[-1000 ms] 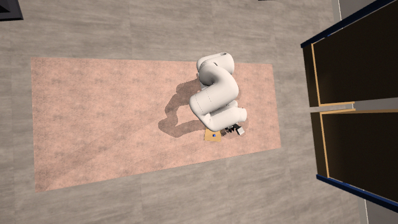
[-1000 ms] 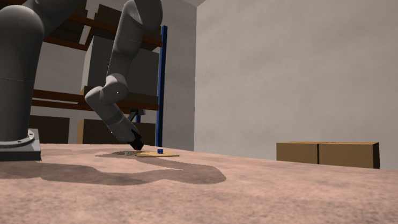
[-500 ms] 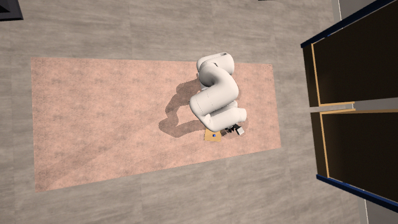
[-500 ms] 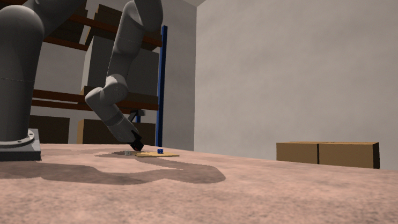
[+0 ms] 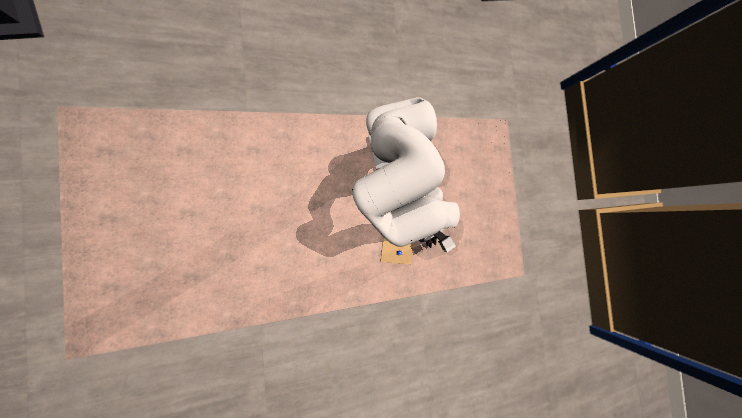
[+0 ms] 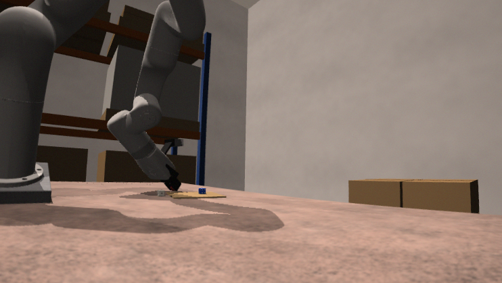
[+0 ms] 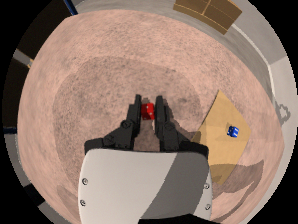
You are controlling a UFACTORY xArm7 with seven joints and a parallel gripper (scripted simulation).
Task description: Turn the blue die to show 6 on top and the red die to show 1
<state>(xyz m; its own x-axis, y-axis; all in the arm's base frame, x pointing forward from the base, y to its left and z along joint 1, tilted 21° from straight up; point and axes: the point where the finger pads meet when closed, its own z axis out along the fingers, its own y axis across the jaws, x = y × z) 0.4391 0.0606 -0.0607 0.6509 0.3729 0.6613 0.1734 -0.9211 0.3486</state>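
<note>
Right now the red die is 1 cm ahead of my hand and 1 cm below it. From my hand the other things lie so: tan mat (2 cm behind, 15 cm to the right, 2 cm below); blue die (15 cm to the right, 1 cm below); white die (11 cm behind, 11 cm to the right, 2 cm below).
</note>
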